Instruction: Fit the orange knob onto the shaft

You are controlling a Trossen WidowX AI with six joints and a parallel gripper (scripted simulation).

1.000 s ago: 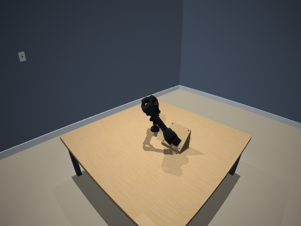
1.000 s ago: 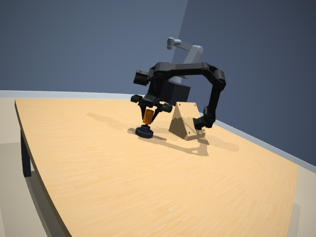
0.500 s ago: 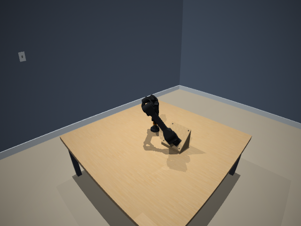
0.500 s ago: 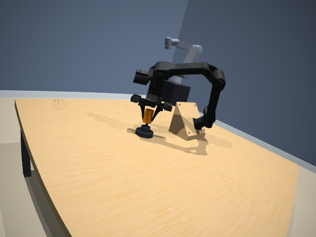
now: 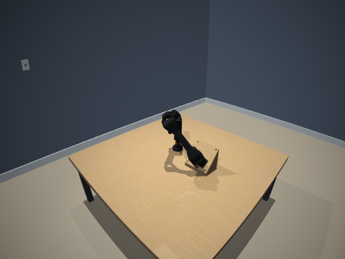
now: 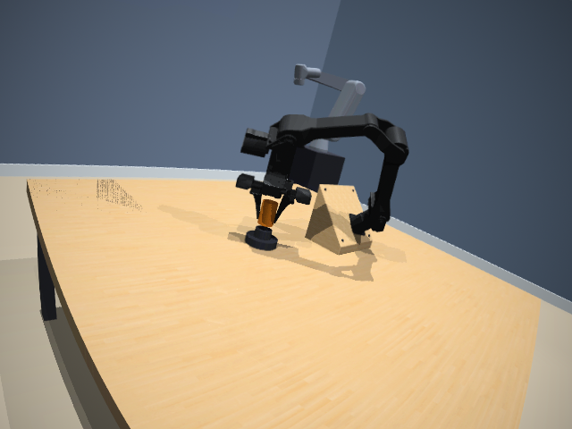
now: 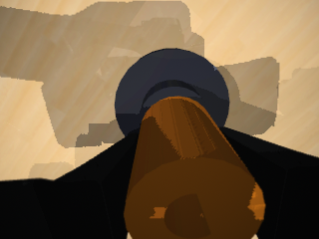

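My gripper tip is 3 cm above the dark round pedestal. Also, from my gripper tip: orange knob (2 cm above).
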